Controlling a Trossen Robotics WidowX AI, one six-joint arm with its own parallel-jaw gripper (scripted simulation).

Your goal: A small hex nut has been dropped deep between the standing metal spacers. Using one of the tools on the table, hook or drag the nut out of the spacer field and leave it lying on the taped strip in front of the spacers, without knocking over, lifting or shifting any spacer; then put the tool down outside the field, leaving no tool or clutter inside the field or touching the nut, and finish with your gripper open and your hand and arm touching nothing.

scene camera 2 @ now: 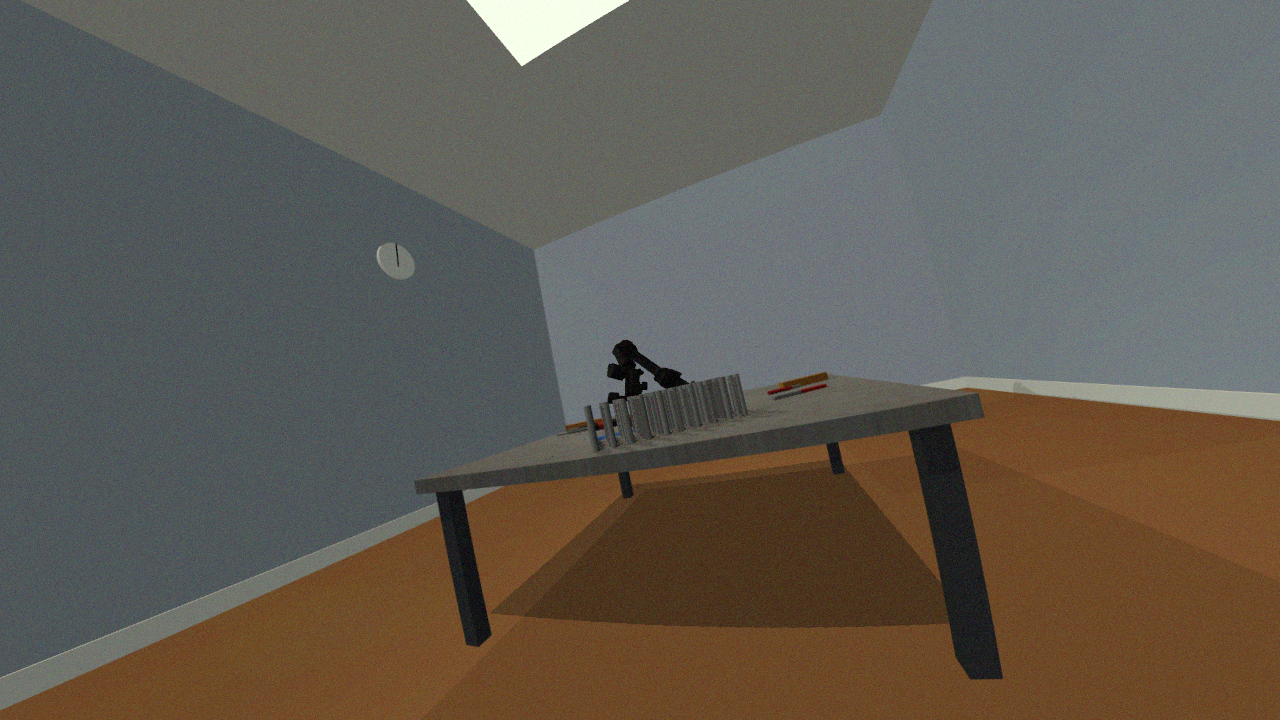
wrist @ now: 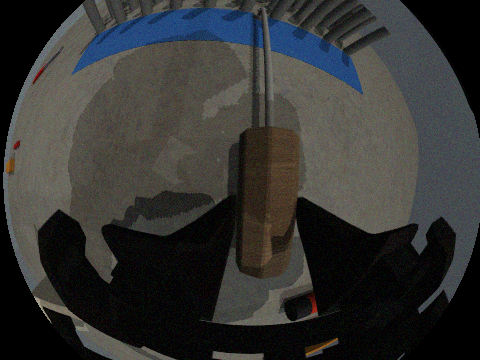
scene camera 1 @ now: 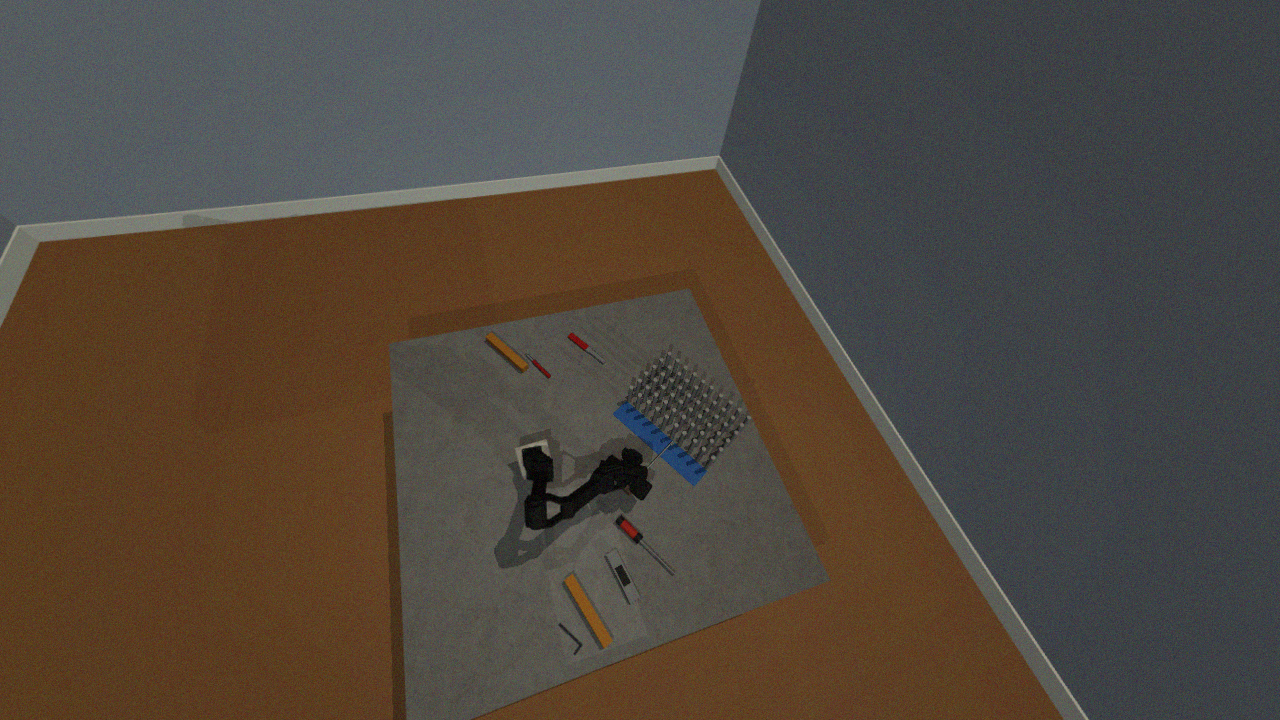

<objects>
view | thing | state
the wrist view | my gripper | -
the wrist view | hook tool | -
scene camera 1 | blue taped strip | -
</objects>
